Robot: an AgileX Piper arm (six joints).
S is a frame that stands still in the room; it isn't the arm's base.
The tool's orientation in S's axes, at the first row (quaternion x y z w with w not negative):
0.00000 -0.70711 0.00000 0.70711
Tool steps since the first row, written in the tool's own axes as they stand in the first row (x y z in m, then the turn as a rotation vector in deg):
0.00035 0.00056 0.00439 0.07 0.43 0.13
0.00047 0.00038 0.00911 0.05 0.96 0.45
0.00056 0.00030 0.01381 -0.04 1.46 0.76
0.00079 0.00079 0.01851 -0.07 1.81 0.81
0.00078 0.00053 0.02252 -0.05 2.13 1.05
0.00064 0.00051 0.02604 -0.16 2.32 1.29
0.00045 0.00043 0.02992 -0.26 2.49 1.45
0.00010 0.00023 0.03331 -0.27 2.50 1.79
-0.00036 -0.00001 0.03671 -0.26 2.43 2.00
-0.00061 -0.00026 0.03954 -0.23 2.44 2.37
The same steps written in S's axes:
-0.00439 0.00056 0.00035 -0.13 0.43 0.07
-0.00911 0.00038 0.00047 -0.45 0.96 0.05
-0.01381 0.00030 0.00056 -0.76 1.46 -0.04
-0.01851 0.00079 0.00079 -0.81 1.81 -0.07
-0.02252 0.00053 0.00078 -1.05 2.13 -0.05
-0.02604 0.00051 0.00064 -1.29 2.32 -0.16
-0.02992 0.00043 0.00045 -1.45 2.49 -0.26
-0.03331 0.00023 0.00010 -1.79 2.50 -0.27
-0.03671 -0.00001 -0.00036 -2.00 2.43 -0.26
-0.03954 -0.00026 -0.00061 -2.37 2.44 -0.23

